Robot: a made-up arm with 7 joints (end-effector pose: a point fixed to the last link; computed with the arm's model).
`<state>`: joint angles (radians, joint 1 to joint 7).
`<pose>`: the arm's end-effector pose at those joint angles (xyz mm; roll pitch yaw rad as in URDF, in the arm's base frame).
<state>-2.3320 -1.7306 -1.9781 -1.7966 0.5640 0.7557 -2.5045</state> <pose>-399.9 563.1 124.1 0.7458 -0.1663 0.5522</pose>
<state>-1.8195 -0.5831 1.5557 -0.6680 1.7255 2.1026 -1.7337</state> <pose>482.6 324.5 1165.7 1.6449 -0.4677 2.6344</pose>
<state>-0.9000 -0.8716 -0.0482 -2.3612 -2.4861 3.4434 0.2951</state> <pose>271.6 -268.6 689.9 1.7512 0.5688 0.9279</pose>
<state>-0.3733 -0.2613 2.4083 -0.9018 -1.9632 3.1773 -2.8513</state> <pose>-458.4 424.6 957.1 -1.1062 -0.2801 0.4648</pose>
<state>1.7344 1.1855 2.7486 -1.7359 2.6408 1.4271 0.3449</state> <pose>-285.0 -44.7 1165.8 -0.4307 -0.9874 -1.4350</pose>
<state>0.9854 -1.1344 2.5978 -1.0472 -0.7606 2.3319 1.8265</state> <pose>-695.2 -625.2 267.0 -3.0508 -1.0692 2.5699</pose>
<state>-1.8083 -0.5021 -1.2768 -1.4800 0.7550 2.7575 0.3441</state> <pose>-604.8 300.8 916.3 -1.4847 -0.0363 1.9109</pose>
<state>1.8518 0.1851 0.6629 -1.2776 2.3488 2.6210 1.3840</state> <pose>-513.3 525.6 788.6 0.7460 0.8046 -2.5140</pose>
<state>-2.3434 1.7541 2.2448 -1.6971 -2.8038 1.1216 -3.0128</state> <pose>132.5 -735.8 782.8 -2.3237 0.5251 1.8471</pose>
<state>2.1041 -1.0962 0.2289 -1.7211 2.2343 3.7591 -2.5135</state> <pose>-67.7 1.2 1025.9 0.2016 -1.0026 -1.6031</pose>
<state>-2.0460 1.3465 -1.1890 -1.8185 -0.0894 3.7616 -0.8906</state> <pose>-686.3 -97.8 240.2 1.9405 0.5675 -1.3600</pose>
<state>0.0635 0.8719 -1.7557 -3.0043 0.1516 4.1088 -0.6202</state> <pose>-170.5 -315.7 319.0 1.6439 -0.1587 -0.5064</pose>
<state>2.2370 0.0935 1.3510 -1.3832 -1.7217 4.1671 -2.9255</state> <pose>-462.7 -240.5 860.6 -1.5340 0.0436 3.0263</pose>
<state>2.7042 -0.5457 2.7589 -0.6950 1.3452 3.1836 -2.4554</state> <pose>479.5 -469.4 962.3 1.1854 -0.2482 0.9339</pose>
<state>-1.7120 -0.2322 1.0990 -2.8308 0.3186 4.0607 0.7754</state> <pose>302.2 -270.0 297.2 -1.8638 -0.8455 -2.2777</pose>
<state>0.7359 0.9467 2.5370 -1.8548 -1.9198 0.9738 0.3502</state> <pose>-443.0 246.4 995.0 2.1016 -0.6091 2.4108</pose>
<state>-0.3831 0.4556 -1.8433 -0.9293 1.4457 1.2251 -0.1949</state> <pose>32.5 -586.7 1144.7 -2.5144 -0.5601 -1.4004</pose>
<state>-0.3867 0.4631 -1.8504 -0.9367 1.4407 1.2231 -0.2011</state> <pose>29.0 -589.5 1141.4 -2.5254 -0.5548 -1.4053</pose>
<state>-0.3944 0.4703 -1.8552 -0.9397 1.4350 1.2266 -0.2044</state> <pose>25.6 -591.3 1139.8 -2.5374 -0.5538 -1.4157</pose>
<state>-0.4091 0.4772 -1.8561 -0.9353 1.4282 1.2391 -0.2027</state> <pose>22.4 -591.5 1140.8 -2.5511 -0.5599 -1.4347</pose>
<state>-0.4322 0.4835 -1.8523 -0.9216 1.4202 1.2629 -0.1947</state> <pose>19.9 -589.9 1145.1 -2.5663 -0.5756 -1.4642</pose>
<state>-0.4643 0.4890 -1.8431 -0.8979 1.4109 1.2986 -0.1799</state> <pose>18.2 -586.2 1152.6 -2.5820 -0.6020 -1.5045</pose>
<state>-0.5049 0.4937 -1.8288 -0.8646 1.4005 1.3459 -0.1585</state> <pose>17.6 -580.3 1162.9 -2.5961 -0.6396 -1.5554</pose>
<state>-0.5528 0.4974 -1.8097 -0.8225 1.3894 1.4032 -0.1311</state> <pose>18.6 -572.2 1175.5 -2.6054 -0.6881 -1.6154</pose>
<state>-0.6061 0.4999 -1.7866 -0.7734 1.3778 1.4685 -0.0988</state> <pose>21.2 -561.8 1189.5 -2.6061 -0.7461 -1.6838</pose>
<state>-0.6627 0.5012 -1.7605 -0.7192 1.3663 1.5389 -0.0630</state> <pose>25.6 -549.4 1203.9 -2.5946 -0.8111 -1.7599</pose>
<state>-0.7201 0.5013 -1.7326 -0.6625 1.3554 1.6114 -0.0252</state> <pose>31.5 -535.2 1217.9 -2.5668 -0.8795 -1.8439</pose>
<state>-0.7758 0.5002 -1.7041 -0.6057 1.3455 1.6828 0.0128</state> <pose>38.7 -519.8 1230.7 -2.5202 -0.9469 -1.9360</pose>
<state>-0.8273 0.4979 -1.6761 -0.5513 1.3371 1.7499 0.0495</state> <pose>46.6 -503.7 1242.0 -2.4537 -1.0087 -2.0361</pose>
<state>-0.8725 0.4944 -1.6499 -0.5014 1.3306 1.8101 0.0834</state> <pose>54.7 -487.4 1251.6 -2.3691 -1.0613 -2.1423</pose>
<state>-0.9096 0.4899 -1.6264 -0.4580 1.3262 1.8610 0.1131</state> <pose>62.5 -471.9 1259.4 -2.2735 -1.1019 -2.2486</pose>
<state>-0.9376 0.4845 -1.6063 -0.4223 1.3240 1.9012 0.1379</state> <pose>69.4 -457.6 1265.8 -2.1768 -1.1296 -2.3468</pose>
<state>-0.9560 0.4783 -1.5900 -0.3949 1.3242 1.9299 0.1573</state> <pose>75.2 -444.9 1271.1 -2.0903 -1.1456 -2.4270</pose>
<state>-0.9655 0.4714 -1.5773 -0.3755 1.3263 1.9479 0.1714</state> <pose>79.6 -434.0 1275.4 -2.0216 -1.1525 -2.4838</pose>
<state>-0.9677 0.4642 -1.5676 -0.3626 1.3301 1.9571 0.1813</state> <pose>83.0 -424.9 1279.1 -1.9716 -1.1531 -2.5175</pose>
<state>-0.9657 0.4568 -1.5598 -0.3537 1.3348 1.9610 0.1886</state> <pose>85.6 -416.9 1282.4 -1.9345 -1.1504 -2.5364</pose>
